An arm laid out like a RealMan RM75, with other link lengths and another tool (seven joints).
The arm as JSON. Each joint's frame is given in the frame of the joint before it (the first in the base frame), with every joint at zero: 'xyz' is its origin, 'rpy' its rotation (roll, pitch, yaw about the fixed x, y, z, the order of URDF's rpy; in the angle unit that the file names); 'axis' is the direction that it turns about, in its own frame. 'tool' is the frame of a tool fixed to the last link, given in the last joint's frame.
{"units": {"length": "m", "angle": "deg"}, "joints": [
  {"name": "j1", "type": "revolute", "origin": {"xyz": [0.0, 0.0, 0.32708], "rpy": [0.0, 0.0, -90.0]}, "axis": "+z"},
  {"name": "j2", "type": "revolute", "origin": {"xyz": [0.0, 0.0, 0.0], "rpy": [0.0, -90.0, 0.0]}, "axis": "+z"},
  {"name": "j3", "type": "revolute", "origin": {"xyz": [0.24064, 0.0, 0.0], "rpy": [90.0, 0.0, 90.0]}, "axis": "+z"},
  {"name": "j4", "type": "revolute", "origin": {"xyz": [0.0, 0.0, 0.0], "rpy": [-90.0, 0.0, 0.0]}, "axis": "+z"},
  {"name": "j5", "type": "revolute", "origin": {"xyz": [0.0, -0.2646, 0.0], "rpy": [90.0, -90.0, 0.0]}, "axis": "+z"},
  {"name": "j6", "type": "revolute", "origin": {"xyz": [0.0, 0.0, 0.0], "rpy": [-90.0, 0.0, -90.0]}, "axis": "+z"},
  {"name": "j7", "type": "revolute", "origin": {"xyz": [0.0, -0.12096, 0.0], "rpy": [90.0, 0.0, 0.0]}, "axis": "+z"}
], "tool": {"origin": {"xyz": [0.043, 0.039, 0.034], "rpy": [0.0, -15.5, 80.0]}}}
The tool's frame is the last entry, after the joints.
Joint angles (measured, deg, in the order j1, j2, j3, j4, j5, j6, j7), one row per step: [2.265, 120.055, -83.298, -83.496, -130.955, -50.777, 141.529]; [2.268, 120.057, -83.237, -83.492, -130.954, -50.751, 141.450]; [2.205, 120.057, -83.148, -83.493, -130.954, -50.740, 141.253]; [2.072, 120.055, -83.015, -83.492, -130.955, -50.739, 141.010]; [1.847, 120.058, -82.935, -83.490, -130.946, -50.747, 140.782]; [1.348, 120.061, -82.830, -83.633, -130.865, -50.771, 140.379]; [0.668, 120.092, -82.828, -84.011, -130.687, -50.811, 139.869]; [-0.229, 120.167, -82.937, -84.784, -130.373, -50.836, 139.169]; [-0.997, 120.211, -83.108, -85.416, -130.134, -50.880, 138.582]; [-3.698, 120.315, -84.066, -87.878, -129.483, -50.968, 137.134]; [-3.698, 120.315, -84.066, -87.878, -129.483, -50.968, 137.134]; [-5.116, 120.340, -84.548, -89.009, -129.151, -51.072, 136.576]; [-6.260, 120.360, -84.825, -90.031, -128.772, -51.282, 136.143]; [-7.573, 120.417, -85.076, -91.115, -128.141, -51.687, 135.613]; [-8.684, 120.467, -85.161, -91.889, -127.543, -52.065, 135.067]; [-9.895, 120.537, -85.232, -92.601, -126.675, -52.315, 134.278]
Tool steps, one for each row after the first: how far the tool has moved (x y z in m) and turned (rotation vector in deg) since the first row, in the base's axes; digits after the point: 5 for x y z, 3 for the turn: [0.00024, 0.00016, 0.00031, 0.059, -0.049, 0.032]; [0.00103, 0.00000, 0.00077, 0.105, -0.174, 0.071]; [0.00241, -0.00047, 0.00145, 0.167, -0.330, 0.049]; [0.00410, -0.00148, 0.00184, 0.178, -0.462, -0.052]; [0.00673, -0.00352, 0.00274, 0.236, -0.649, -0.187]; [0.00874, -0.00609, 0.00366, 0.297, -0.810, -0.170]; [0.00949, -0.00894, 0.00497, 0.451, -0.969, 0.173]; [0.01016, -0.01163, 0.00573, 0.480, -1.142, 0.466]; [0.01023, -0.02080, 0.00766, 0.574, -1.617, 1.438]; [0.01023, -0.02080, 0.00766, 0.574, -1.617, 1.438]; [0.01078, -0.02607, 0.00834, 0.547, -1.737, 1.646]; [0.01062, -0.03019, 0.00957, 0.575, -1.716, 1.830]; [0.01024, -0.03537, 0.01064, 0.493, -1.452, 1.953]; [0.01076, -0.03996, 0.01171, 0.421, -1.217, 1.948]; [0.01148, -0.04470, 0.01268, 0.463, -0.878, 2.005]
